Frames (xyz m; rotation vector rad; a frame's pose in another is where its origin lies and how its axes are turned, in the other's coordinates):
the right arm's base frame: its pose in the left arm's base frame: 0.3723 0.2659 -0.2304 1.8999 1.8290 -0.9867
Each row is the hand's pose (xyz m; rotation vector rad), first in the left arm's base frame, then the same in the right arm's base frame.
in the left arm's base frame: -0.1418 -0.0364 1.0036 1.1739 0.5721 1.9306
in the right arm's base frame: -1.0176 -0.7389 -0.5449 -2.0475 1.2247 1.1043
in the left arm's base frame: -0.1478 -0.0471 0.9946 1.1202 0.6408 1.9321
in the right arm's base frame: -1.0192 -0.7413 -0.5299 -2.0874 1.2125 1.0207
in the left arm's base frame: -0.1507 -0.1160 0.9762 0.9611 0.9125 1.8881
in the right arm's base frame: -1.0578 -0.7313 -0.4707 -2.1656 1.1423 0.7058
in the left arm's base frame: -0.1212 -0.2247 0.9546 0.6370 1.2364 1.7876
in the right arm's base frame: -1.1257 -0.6842 -0.3912 -2.3008 0.9835 0.2559
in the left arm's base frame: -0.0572 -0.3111 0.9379 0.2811 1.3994 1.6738
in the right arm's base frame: -1.1825 -0.6077 -0.3386 -2.4534 0.7836 -0.1009
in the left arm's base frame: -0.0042 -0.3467 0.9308 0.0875 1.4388 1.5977
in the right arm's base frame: -1.2074 -0.5505 -0.3235 -2.5366 0.6485 -0.2683
